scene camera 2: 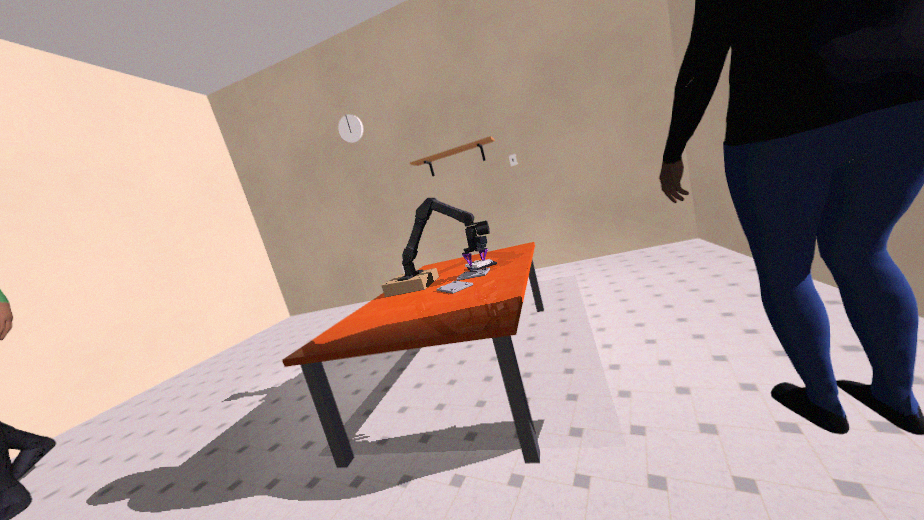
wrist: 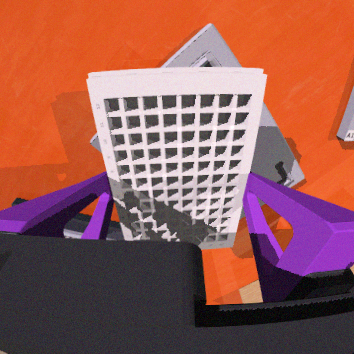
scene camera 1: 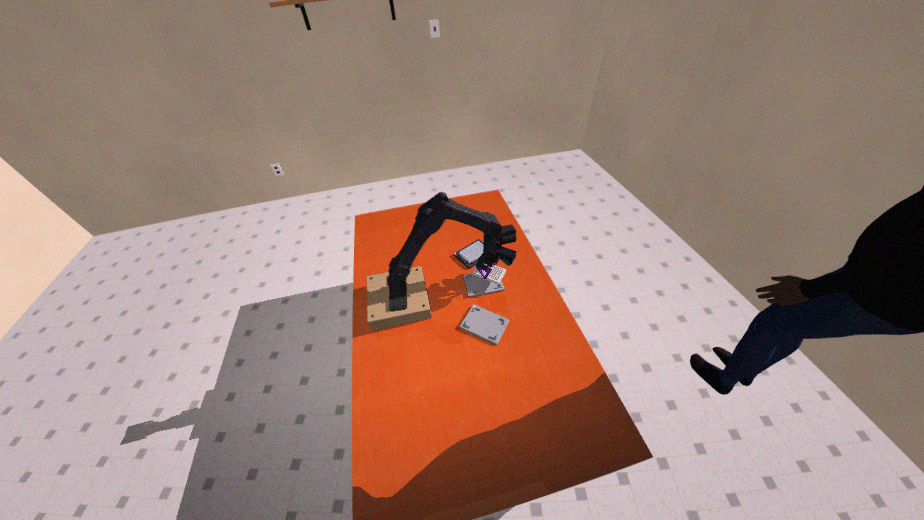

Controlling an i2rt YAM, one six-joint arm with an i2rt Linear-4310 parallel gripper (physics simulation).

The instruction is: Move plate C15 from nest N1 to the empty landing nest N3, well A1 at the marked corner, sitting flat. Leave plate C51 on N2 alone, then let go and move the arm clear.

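My gripper [scene camera 1: 486, 269] [scene camera 2: 475, 258] [wrist: 178, 177] is shut on a white well plate [scene camera 1: 496, 274] [scene camera 2: 481, 265] [wrist: 175, 132], with purple fingers on its two long sides. No plate name is readable; I take it as C15. It is above the middle grey nest [scene camera 1: 480, 286] [scene camera 2: 473, 274] [wrist: 277, 145], turned relative to it in the wrist view. The nearer grey nest [scene camera 1: 484, 324] [scene camera 2: 454, 287] [wrist: 348, 117] is empty; its A1 label shows at the wrist view's right edge. Another plate [scene camera 1: 470, 250], presumably C51, sits in the back nest. Nest numbers are not readable.
The nests stand on an orange table [scene camera 1: 413, 400] [scene camera 2: 413, 316]. The arm's wooden base block [scene camera 1: 381, 316] [scene camera 2: 394, 286] is left of them. A person in black and blue [scene camera 1: 814, 316] [scene camera 2: 788, 194] stands beyond the table's right side. A shadow crosses the table's front part.
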